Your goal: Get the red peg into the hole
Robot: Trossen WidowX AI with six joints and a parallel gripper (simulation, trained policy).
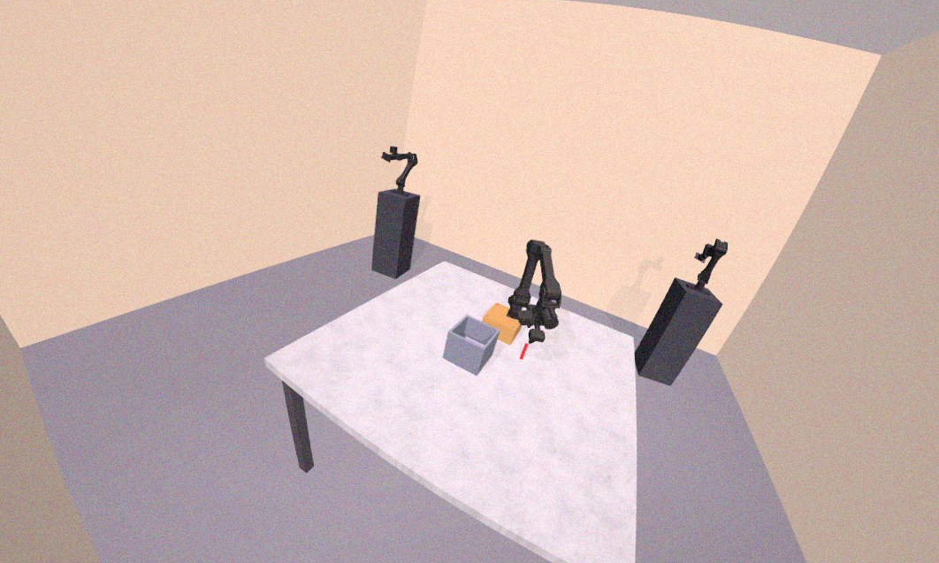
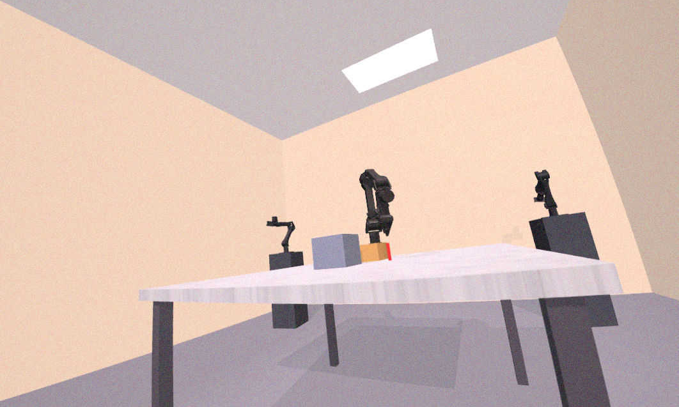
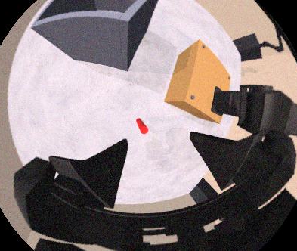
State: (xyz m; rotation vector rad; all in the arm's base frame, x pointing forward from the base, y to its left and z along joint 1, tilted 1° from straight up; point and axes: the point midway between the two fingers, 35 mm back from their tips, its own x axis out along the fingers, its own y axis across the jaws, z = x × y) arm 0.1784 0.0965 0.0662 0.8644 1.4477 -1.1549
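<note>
Right now the red peg is 8 cm below my gripper tip and 1 cm ahead of it. The rest, counted from my gripper tip: pale plate (21 cm to the right, 13 cm ahead, 7 cm below).
</note>
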